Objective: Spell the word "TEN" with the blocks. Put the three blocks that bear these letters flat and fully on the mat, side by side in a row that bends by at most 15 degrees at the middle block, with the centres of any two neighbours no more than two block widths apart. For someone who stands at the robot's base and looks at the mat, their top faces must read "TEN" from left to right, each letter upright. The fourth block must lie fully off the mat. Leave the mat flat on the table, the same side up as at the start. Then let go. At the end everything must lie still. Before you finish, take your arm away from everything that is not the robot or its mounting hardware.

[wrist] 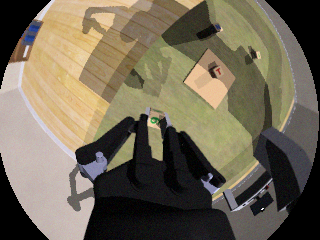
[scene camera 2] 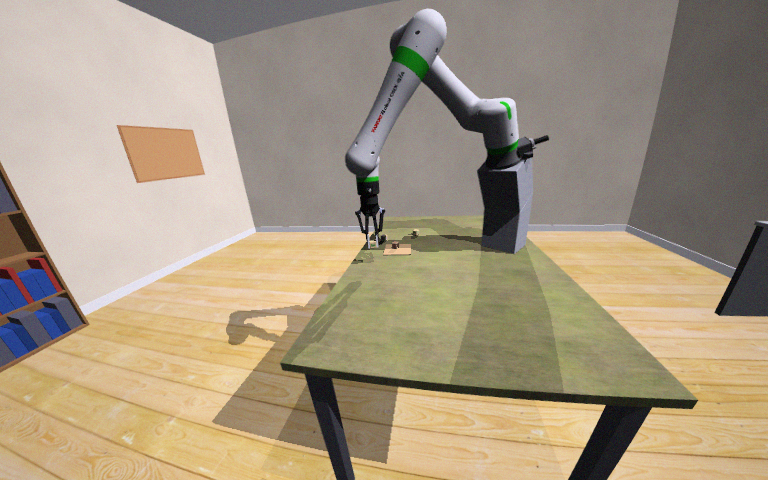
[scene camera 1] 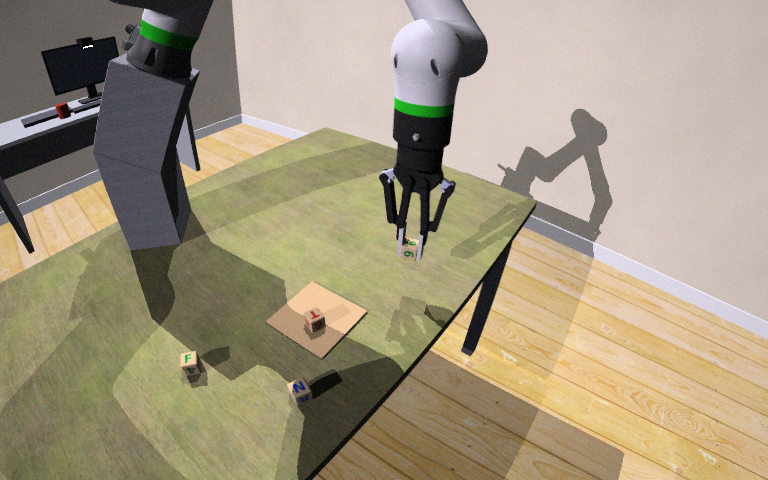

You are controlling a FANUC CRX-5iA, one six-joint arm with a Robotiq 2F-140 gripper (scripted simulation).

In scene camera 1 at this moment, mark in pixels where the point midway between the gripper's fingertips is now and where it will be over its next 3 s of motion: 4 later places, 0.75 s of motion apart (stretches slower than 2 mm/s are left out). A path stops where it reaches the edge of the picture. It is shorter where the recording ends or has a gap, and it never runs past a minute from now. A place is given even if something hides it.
My gripper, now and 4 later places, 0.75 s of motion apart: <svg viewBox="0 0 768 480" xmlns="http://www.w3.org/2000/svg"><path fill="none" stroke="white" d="M409 254L409 260L408 265L409 266L412 265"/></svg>
